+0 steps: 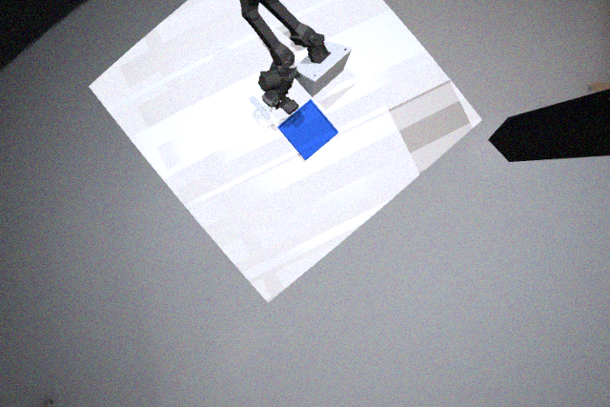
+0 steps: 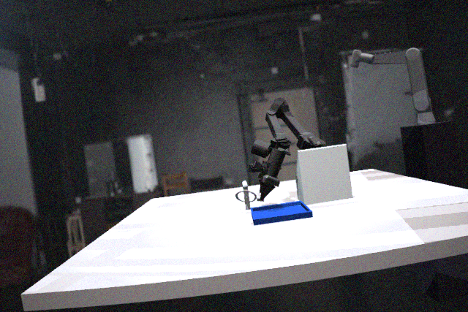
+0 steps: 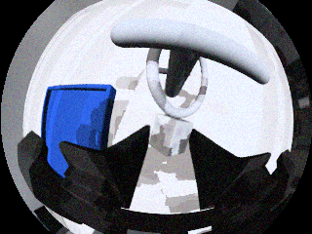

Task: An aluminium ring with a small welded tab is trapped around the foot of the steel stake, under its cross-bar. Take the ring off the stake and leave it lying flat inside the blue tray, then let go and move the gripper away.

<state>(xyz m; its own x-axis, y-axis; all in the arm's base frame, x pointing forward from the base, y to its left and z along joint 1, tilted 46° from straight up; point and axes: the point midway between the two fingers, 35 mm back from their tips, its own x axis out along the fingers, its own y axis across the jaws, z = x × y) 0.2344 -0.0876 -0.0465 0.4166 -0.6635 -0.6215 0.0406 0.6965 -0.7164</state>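
Now: the aluminium ring 4 cm ahead of my gripper tip, 1 cm to the right of it and 2 cm above it. From my gripper tip the other things lie so: blue tray (3 cm behind, 18 cm to the left, 3 cm below).
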